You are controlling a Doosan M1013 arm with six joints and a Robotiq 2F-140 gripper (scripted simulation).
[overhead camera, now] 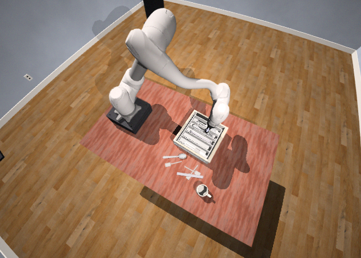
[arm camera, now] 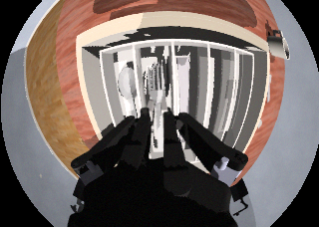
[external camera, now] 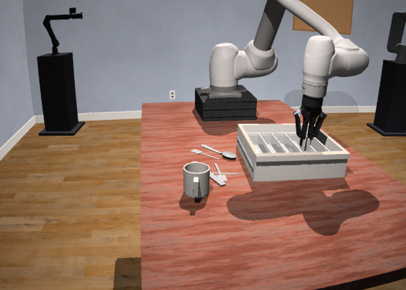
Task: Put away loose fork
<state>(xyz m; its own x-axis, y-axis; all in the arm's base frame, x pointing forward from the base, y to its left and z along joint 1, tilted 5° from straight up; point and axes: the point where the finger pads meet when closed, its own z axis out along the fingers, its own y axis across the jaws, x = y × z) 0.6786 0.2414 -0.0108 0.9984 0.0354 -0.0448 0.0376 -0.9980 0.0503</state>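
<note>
Right now the cutlery tray is 20 mm behind my hand, 60 mm to the right of it and 20 mm below it. The rest, counted from my hand: mug 220 mm ahead, 420 mm to the right, 30 mm below.
</note>
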